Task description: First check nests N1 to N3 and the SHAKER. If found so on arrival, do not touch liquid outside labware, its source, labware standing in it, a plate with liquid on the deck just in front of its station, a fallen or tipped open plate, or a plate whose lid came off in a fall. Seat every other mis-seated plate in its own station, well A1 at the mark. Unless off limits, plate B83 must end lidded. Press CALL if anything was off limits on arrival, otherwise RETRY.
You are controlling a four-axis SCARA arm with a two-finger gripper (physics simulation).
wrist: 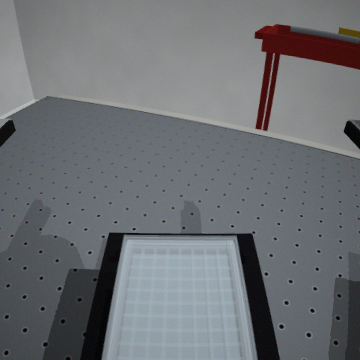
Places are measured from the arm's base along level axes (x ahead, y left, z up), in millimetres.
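Where they show: gripper, fingertip midpoint: (179,100).
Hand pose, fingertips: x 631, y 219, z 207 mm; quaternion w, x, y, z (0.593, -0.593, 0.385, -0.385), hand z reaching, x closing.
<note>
Each offset is from my fingertips to the top centre of the thing. Level surfaces: height alone.
A pale, see-through plate {dy -10, dx -21, dz -120 mm} (180,300) with a grid of wells lies in a black station {dy -11, dx -21, dz -126 mm} (106,285) at the bottom middle of the wrist view. Its far end lies square between the black side rails; its near end is cut off by the view's edge. No pink colour shows in it. Whether a lid is on it, and where well A1 and the mark are, I cannot tell. My gripper (180,131) is wide open and empty, with one dark fingertip at each side edge of the view, beyond the station's sides. The SHAKER and the CALL and RETRY buttons do not show.
A grey perforated deck {dz -194 mm} (165,187) reaches to a pale edge strip at the back. Dark shadows fall on it left and right of the station. A red table (310,48) with a grey bar and a yellow thing on top stands beyond the deck, at the upper right.
</note>
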